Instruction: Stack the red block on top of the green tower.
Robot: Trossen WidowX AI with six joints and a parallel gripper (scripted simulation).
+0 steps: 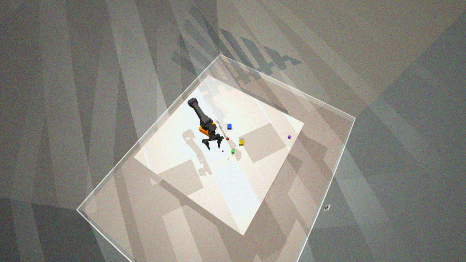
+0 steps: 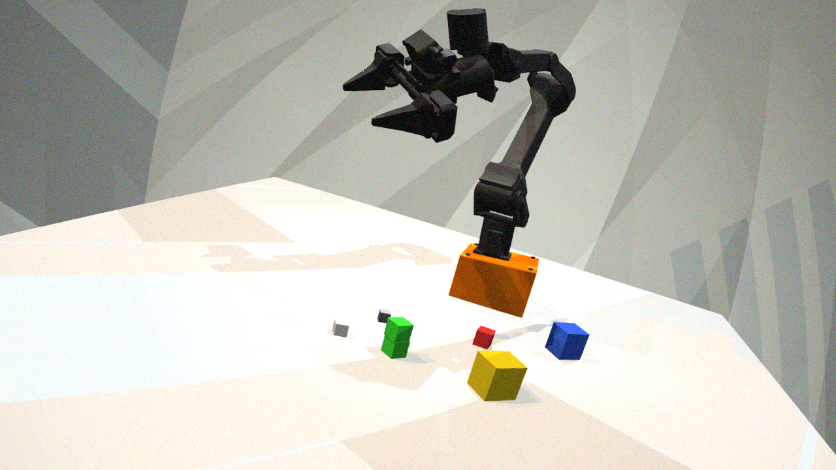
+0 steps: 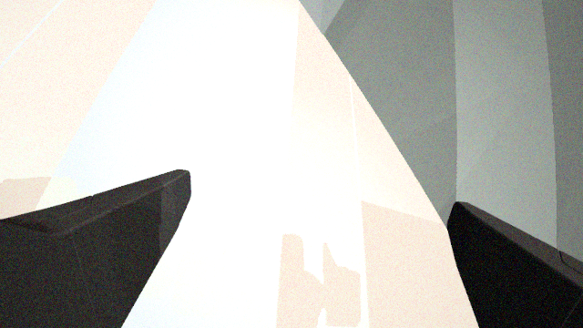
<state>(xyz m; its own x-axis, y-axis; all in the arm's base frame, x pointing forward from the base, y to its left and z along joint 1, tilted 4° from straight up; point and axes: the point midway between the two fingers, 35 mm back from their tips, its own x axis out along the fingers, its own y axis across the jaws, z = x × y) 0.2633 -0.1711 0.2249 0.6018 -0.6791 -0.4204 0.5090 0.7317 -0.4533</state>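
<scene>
Now: the red block 30 mm behind my gripper tip, 250 mm to the left of it and 270 mm below it. From my gripper tip the other things lie so: blue cube: 90 mm behind, 370 mm to the left, 260 mm below; then purple cube: 500 mm ahead, 620 mm to the left, 260 mm below; then yellow cube: 110 mm ahead, 280 mm to the left, 260 mm below.
</scene>
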